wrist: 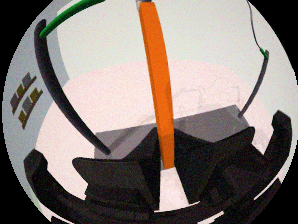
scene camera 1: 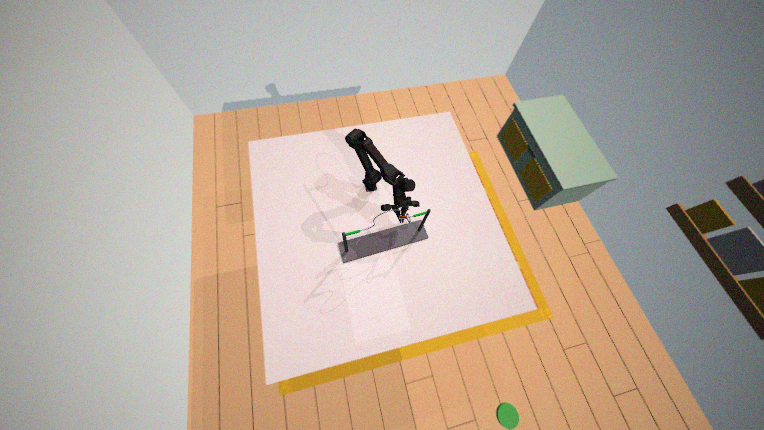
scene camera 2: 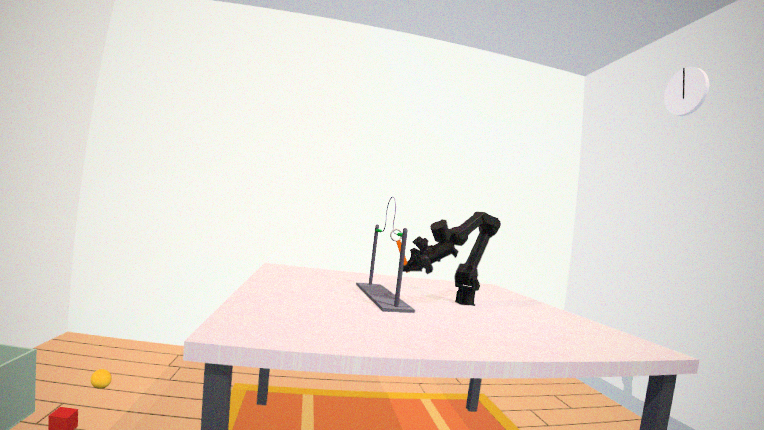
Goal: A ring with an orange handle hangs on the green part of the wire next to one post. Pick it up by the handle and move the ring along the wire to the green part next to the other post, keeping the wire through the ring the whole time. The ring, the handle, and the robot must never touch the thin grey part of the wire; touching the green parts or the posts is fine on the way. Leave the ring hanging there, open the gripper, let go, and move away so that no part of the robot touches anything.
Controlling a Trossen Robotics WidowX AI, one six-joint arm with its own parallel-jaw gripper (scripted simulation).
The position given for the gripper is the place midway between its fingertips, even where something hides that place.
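The gripper (scene camera 2: 399,270) is holding a ring, and you can see the gripper in the wrist view too, here (wrist: 161,130).
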